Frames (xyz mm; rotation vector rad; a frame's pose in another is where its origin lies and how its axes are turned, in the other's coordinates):
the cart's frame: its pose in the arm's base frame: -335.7 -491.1 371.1 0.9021 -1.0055 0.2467
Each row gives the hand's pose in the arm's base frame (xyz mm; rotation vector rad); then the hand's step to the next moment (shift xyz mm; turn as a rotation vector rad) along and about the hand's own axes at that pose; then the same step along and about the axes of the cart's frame.
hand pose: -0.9 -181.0 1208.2 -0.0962 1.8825 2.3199
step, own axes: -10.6 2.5 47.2 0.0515 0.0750 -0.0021
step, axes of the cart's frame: 8.5 28.7 -38.1 0.0212 0.0619 0.0632
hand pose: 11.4 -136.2 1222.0 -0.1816 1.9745 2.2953
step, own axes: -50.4 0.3 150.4 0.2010 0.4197 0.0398
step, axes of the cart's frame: 19.0 83.3 -133.6 0.1716 0.3420 0.2678
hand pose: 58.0 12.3 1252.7 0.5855 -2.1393 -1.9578
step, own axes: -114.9 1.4 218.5 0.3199 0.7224 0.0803
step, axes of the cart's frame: -49.1 139.2 -197.9 0.3028 0.5925 0.4335
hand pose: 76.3 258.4 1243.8 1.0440 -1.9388 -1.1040
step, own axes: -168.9 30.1 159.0 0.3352 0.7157 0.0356
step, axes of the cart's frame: -134.1 135.1 -136.0 0.3393 0.5626 0.4406
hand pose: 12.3 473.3 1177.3 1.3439 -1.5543 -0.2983
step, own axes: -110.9 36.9 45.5 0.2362 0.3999 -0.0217
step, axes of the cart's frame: -99.9 68.9 -31.7 0.2522 0.3005 0.2496
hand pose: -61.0 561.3 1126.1 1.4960 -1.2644 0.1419
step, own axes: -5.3 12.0 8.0 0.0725 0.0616 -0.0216
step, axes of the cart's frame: -7.3 8.8 10.3 0.0792 0.0441 0.0361
